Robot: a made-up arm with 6 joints.
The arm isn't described. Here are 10 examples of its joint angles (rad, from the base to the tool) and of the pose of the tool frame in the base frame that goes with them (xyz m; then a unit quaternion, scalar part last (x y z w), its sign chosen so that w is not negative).
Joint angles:
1: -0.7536 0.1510 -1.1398 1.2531 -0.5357 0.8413
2: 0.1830 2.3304 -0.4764 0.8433 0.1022 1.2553
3: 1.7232 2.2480 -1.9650 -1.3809 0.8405 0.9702
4: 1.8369 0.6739 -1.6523 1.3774 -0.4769 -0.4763
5: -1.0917 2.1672 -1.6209 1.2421 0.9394 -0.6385
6: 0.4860 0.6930 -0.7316 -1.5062 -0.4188 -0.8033
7: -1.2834 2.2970 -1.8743 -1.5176 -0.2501 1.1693
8: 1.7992 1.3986 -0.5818 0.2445 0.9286 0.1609
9: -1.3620 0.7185 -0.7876 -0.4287 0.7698 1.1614
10: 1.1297 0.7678 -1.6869 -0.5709 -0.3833 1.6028
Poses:
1: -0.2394 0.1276 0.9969 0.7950 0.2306 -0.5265 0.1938
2: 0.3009 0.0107 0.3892 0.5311 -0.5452 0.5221 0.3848
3: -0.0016 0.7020 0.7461 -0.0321 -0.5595 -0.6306 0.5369
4: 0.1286 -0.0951 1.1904 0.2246 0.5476 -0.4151 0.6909
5: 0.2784 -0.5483 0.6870 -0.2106 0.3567 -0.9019 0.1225
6: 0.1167 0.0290 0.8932 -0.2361 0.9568 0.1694 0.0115
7: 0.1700 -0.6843 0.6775 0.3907 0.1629 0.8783 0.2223
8: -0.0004 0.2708 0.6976 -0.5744 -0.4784 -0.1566 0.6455
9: -0.0463 -0.0758 0.8911 0.0890 -0.3031 0.7531 0.5770
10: 0.0225 -0.0852 1.2096 0.4566 0.3132 -0.3902 0.7356
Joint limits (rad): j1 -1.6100..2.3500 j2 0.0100..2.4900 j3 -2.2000..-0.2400 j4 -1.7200..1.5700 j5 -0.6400..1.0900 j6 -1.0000..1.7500
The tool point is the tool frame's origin. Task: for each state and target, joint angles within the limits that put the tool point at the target. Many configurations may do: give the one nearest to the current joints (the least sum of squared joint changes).
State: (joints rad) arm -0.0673 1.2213 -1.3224 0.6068 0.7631 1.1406
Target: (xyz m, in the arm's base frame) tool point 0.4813 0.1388 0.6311
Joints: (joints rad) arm 0.3472 1.9445 -1.1081 0.6181 0.7256 1.1377
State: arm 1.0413 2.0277 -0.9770 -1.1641 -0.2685 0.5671
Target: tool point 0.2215 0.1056 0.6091
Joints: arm 0.6181 1.4561 -0.2961 -1.1820 -0.1472 0.5592
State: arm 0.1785 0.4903 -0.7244 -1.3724 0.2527 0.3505
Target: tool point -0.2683 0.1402 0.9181
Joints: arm -0.7054 0.0100 -1.0739 -1.3748 0.7221 0.3536
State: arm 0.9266 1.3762 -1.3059 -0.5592 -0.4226 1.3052
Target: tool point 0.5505 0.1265 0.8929
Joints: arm 0.2959 1.7744 -1.5237 -0.5257 -0.4144 1.3175
